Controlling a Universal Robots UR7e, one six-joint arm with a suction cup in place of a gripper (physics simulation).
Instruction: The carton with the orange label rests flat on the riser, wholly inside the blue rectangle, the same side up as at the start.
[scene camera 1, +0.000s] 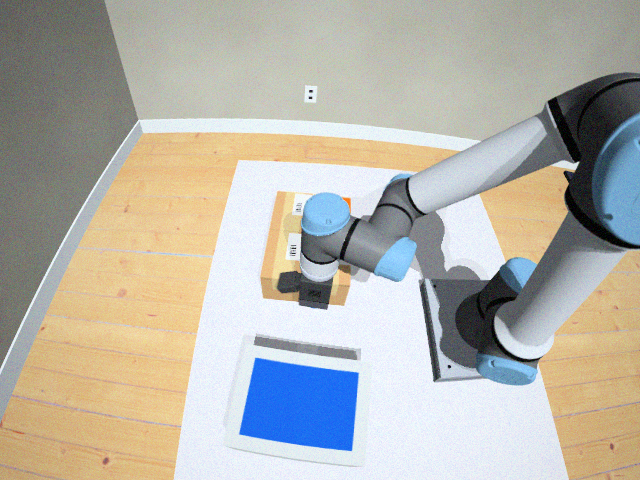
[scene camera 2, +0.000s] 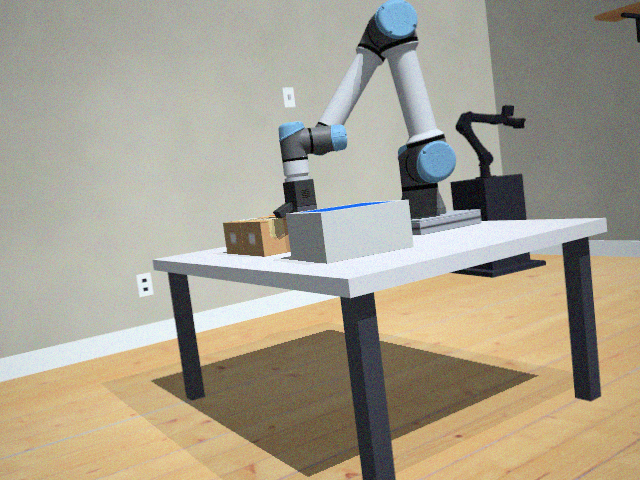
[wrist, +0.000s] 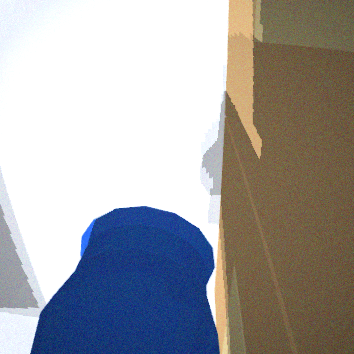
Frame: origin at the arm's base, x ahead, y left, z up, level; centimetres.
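Seen in the pictures: hand, its tool point: (wrist: 145, 262); arm's base, origin of its link: (scene camera 1: 481, 323) (scene camera 2: 422, 215).
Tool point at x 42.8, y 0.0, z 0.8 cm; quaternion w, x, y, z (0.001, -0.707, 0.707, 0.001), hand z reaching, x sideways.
Note:
Offsets run from my tool point to a thing's middle. Level surfaces: height alone.
The brown carton @(dx +8.3, dy -8.8, dz -0.2 cm) (scene camera 1: 273, 248) (scene camera 2: 245, 238) (wrist: 295, 150) lies flat on the table behind the riser. Its orange label (scene camera 1: 346, 203) shows in part at the far right edge of its top; the arm covers much of that top. My suction gripper (scene camera 1: 314, 293) (scene camera 2: 299, 195) (wrist: 145, 245) points straight down, low over the near part of the carton, and appears to be on its top face. The contact itself is hidden by the gripper body and the riser. The pale grey riser @(dx -0.8, dy +25.3, dz +0.7 cm) (scene camera 1: 235, 428) (scene camera 2: 369, 232) bears the blue rectangle @(dx -0.8, dy +25.3, dz +6.7 cm) (scene camera 1: 299, 405) (scene camera 2: 351, 206) on its top.
The white table @(dz -5.3 cm) (scene camera 1: 217, 320) (scene camera 2: 465, 248) carries the arm's base plate (scene camera 1: 431, 330) (scene camera 2: 449, 222) at the right. The riser stands higher than the table top, close to the carton's near side. A dark pedestal (scene camera 2: 488, 196) with a small black arm stands beyond the table.

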